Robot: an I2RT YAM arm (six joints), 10 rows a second.
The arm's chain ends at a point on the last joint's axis. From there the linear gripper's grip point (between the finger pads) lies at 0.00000 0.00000 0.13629 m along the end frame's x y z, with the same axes.
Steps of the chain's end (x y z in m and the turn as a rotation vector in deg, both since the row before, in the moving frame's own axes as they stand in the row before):
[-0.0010 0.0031 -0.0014 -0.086 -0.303 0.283]
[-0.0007 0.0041 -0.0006 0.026 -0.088 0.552]
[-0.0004 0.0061 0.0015 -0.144 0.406 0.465]
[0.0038 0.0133 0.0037 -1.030 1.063 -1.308]
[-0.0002 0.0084 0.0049 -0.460 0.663 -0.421]
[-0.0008 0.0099 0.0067 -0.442 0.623 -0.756]
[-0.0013 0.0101 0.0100 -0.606 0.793 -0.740]
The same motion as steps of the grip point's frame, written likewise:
[-0.0017 0.0033 -0.0014 -0.086 -0.303 0.283]
[-0.0009 0.0040 -0.0006 0.026 -0.088 0.552]
[0.0006 0.0064 0.0015 -0.144 0.406 0.465]
[0.0064 0.0157 0.0037 -1.030 1.063 -1.308]
[0.0014 0.0095 0.0049 -0.460 0.663 -0.421]
[0.0007 0.0109 0.0067 -0.442 0.623 -0.756]
[0.0006 0.0115 0.0100 -0.606 0.793 -0.740]

